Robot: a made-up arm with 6 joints.
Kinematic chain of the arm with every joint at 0, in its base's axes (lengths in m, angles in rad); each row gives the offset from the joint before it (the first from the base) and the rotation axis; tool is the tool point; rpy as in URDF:
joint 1: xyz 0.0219 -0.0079 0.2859 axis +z
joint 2: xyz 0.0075 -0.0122 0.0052 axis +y
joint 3: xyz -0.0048 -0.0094 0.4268 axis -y
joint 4: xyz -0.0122 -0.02 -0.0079 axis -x
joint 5: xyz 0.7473 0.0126 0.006 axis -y
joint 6: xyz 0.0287 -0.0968 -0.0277 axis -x
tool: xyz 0.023 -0.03 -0.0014 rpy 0 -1.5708 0
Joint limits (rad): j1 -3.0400..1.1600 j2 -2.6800..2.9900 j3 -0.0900..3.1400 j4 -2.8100..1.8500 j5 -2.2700..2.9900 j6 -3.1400..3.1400
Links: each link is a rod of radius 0.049 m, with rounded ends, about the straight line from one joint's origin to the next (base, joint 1, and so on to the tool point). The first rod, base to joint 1, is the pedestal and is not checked.
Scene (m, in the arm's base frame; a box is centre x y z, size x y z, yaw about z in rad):
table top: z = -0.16
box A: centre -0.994 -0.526 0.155 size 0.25 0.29 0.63 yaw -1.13
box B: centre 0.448 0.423 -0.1 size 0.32 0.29 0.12 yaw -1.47
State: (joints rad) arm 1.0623 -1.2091 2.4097 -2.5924 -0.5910 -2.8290
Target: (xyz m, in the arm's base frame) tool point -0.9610 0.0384 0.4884
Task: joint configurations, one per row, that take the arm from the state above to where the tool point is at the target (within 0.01 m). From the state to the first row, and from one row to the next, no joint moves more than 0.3 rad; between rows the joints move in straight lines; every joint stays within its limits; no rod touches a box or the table.
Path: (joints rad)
1: 1.0292 -0.9595 2.4927 -2.6359 -0.7063 -2.7897
2: 0.9962 -0.7100 2.5757 -2.6794 -0.8215 -2.7505
3: 0.9631 -0.4604 2.6586 -2.7230 -0.9368 -2.7112
4: 0.9300 -0.2108 2.7416 -2.7665 -1.0521 -2.6719
5: 0.8970 0.0388 2.8246 -2.8100 -1.1674 -2.6326
6: 0.6700 -0.1299 2.7891 -2.7570 -1.0632 -2.6643
7: 0.4430 -0.2986 2.7537 -2.7040 -0.9590 -2.6960
8: 0.2160 -0.4672 2.7182 -2.6509 -0.8549 -2.7277
9: -0.0109 -0.6359 2.6827 -2.5979 -0.7507 -2.7594

